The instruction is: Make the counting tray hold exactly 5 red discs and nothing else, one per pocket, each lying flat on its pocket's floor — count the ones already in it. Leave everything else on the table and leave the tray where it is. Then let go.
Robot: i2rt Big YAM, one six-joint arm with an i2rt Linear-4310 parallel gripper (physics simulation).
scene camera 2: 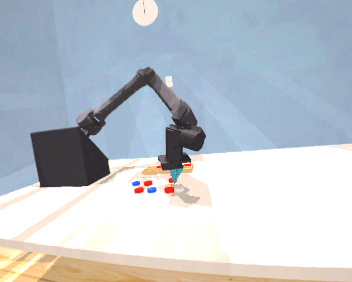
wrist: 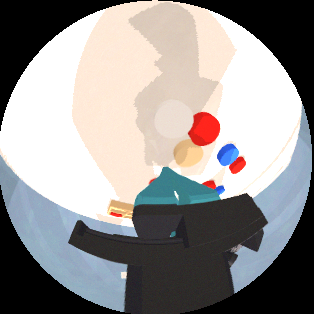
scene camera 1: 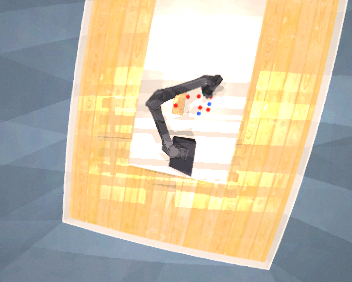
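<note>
My gripper (scene camera 2: 174, 183) (wrist: 164, 170) is shut and empty, its teal fingertips low over the table by the loose discs. The wooden counting tray (scene camera 1: 179, 111) (scene camera 2: 148, 171) (wrist: 127, 205) lies toward the back in scene camera 2. A red disc (scene camera 1: 175, 105) (wrist: 116, 214) is in it; the arm partly hides the tray. A large-looking red disc (scene camera 2: 169, 190) (wrist: 205, 129) lies beside a pale disc (wrist: 173, 119) and a tan disc (wrist: 188, 153). Another red disc (wrist: 152, 181) is mostly hidden behind the fingers. More red discs (scene camera 1: 200, 107) (scene camera 1: 208, 109) (scene camera 2: 147, 183) (scene camera 2: 139, 190) lie nearby.
A blue disc (scene camera 1: 209, 104) (scene camera 2: 151, 190) (wrist: 228, 154) and another blue disc (scene camera 1: 198, 113) (scene camera 2: 136, 183) (wrist: 220, 190) lie among the red ones. The arm's black base (scene camera 1: 183, 157) (scene camera 2: 65, 157) stands on the white table (scene camera 2: 260, 210).
</note>
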